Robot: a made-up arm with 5 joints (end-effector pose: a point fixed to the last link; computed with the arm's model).
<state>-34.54 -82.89 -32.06 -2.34 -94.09</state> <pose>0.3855 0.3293 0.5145 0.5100 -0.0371 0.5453 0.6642</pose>
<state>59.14 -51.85 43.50 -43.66 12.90</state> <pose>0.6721 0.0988 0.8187 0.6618 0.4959 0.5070 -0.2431</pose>
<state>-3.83 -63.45 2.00 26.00 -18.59</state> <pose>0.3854 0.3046 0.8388 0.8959 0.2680 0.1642 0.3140</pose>
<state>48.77 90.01 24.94 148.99 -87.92</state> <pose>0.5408 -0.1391 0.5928 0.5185 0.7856 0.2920 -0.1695</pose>
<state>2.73 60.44 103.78 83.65 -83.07</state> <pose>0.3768 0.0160 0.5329 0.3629 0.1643 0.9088 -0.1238</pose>
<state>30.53 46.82 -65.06 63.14 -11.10</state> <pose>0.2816 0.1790 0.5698 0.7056 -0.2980 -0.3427 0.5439</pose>
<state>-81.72 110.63 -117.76 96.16 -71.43</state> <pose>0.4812 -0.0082 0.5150 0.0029 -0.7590 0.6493 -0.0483</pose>
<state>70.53 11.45 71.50 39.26 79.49</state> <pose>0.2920 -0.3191 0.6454 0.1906 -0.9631 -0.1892 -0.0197</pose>
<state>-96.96 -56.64 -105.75 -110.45 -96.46</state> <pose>0.4711 -0.1704 0.5471 0.3591 0.7262 -0.5575 0.1811</pose>
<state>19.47 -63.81 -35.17 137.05 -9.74</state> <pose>0.4505 -0.1783 0.7842 0.0278 -0.6171 -0.1155 -0.7778</pose>
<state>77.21 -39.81 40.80 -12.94 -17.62</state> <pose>0.5787 -0.1284 0.9039 0.5490 0.8074 0.1573 0.1480</pose>
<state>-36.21 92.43 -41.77 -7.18 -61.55</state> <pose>0.5926 0.3276 0.5744 0.2246 -0.8527 -0.4640 0.0842</pose>
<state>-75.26 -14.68 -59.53 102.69 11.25</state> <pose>0.2720 0.2978 0.5878 0.6805 -0.2340 0.6342 0.2829</pose>
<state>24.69 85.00 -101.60 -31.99 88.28</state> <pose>0.7081 0.0951 0.9474 0.0143 0.1298 -0.8691 -0.4770</pose>
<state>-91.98 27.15 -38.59 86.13 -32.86</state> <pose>0.2567 0.1001 0.4808 0.3085 -0.5302 0.5465 0.5702</pose>
